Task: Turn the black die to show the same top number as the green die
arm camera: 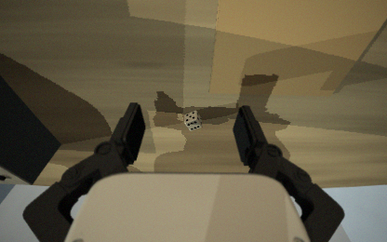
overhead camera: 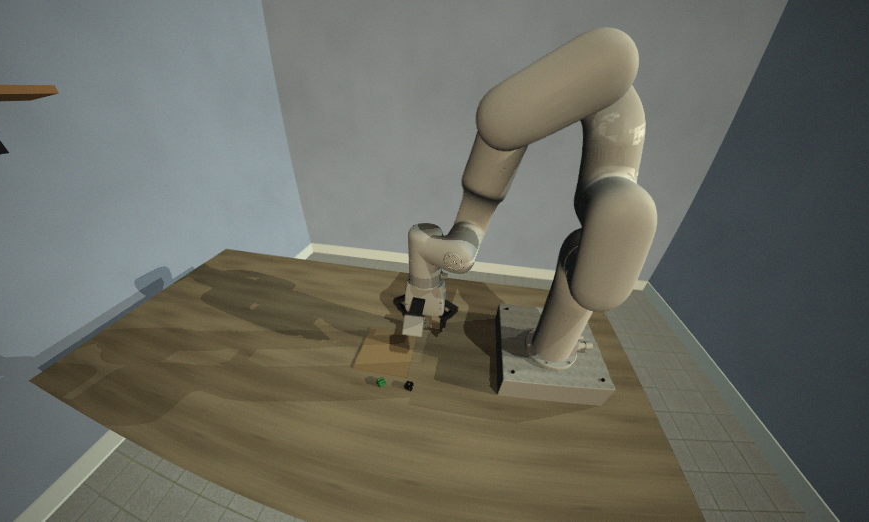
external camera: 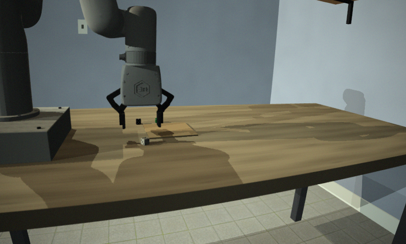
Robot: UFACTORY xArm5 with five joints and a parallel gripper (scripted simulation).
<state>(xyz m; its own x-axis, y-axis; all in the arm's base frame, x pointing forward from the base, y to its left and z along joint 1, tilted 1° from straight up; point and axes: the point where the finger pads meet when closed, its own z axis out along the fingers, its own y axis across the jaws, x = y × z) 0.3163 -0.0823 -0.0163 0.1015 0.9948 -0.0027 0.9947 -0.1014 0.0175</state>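
My hand is 4 cm above the white die and 3 cm to the left of it. From my hand the other things lie so: green die 16 cm to the left, 9 cm ahead, 4 cm below; black die 17 cm to the left, 4 cm below, 2 cm ahead; tan mat 10 cm ahead, 7 cm to the left, 4 cm below.
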